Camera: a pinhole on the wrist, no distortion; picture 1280 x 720 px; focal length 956.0 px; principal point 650.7 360.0 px. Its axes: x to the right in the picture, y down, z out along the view. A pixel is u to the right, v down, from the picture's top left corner.
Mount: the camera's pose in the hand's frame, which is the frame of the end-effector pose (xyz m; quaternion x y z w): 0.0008 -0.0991 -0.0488 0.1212 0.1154 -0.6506 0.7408
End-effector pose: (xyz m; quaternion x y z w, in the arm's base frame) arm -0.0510 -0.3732 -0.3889 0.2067 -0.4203 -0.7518 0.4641
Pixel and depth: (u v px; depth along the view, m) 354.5 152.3 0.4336
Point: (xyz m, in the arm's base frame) -0.3495 -0.0781 -0.2771
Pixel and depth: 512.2 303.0 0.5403
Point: -0.4843 -0.0848 -0.2902
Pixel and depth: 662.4 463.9 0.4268
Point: -0.4499 -0.2122 -0.3830
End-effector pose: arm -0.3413 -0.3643 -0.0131 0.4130 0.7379 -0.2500 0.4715
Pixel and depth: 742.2 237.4 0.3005
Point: -0.4195 -0.6683 -0.0874
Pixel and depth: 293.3 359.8 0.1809
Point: -0.3503 -0.5267 -0.0722
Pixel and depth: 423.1 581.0 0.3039
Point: -0.3300 -0.6057 -0.1881
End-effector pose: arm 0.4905 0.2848 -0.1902 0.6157 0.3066 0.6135 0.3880
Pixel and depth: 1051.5 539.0 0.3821
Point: 0.7919 0.5282 -0.4385
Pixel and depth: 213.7 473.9 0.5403
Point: 1.0373 0.2835 -0.1725
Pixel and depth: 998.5 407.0 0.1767
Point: 0.6095 0.4025 -0.3595
